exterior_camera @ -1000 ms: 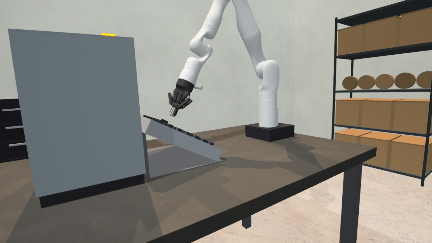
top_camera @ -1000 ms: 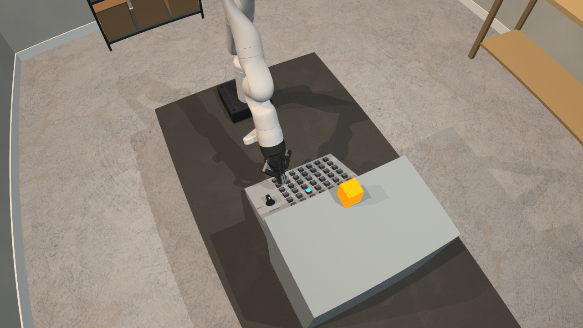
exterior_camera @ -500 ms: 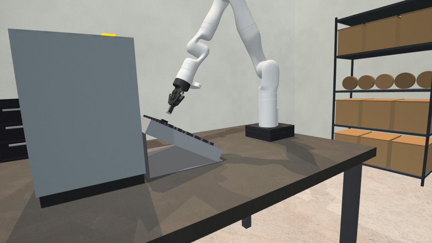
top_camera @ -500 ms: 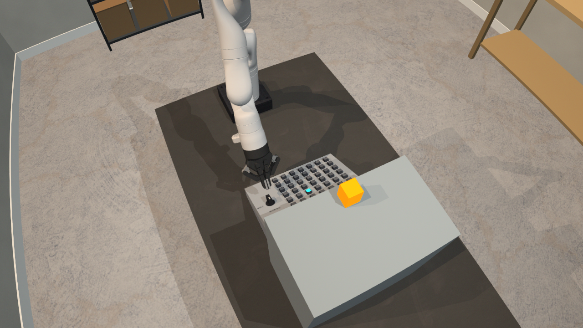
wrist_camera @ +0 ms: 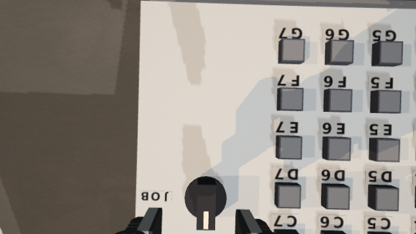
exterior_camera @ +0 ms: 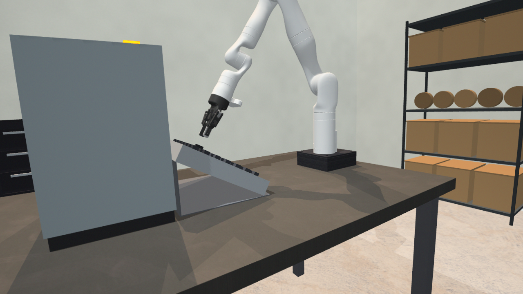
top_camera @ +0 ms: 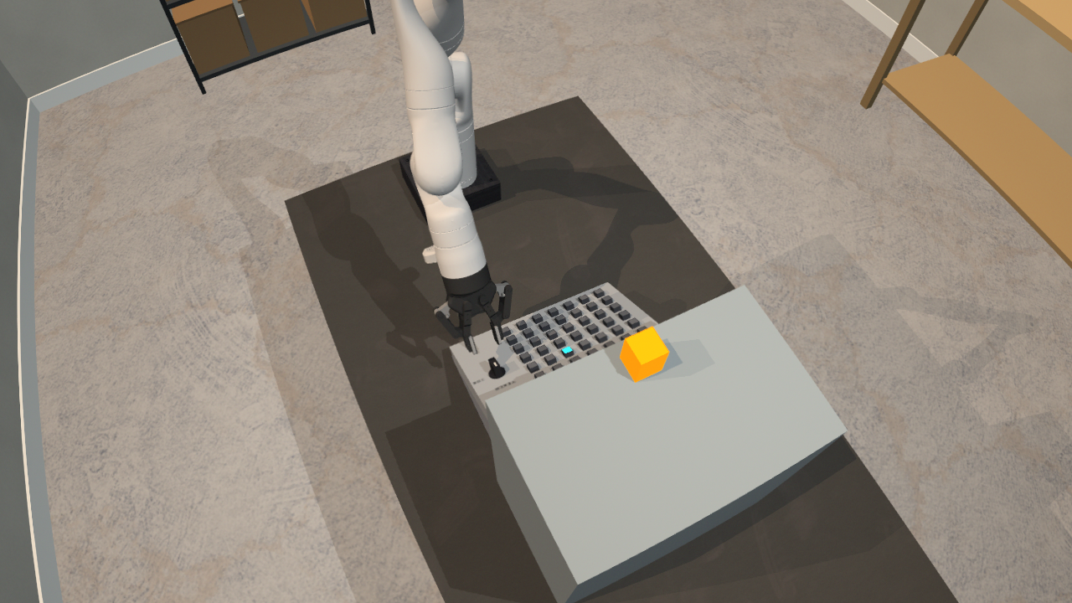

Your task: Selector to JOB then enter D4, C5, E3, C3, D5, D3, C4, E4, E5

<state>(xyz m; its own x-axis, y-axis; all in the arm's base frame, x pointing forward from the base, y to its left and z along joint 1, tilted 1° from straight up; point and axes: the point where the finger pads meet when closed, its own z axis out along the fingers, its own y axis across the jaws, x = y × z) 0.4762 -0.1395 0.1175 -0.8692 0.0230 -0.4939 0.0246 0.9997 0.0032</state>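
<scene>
The selector knob lies 50 mm below my hand and 40 mm ahead of it. From my hand the other things lie so: key D1: 270 mm to the left, 70 mm below, 40 mm ahead; key E2: 230 mm to the left, 80 mm below, 10 mm ahead; sloped keypad panel: 120 mm to the left, 100 mm below, 60 mm ahead.
</scene>
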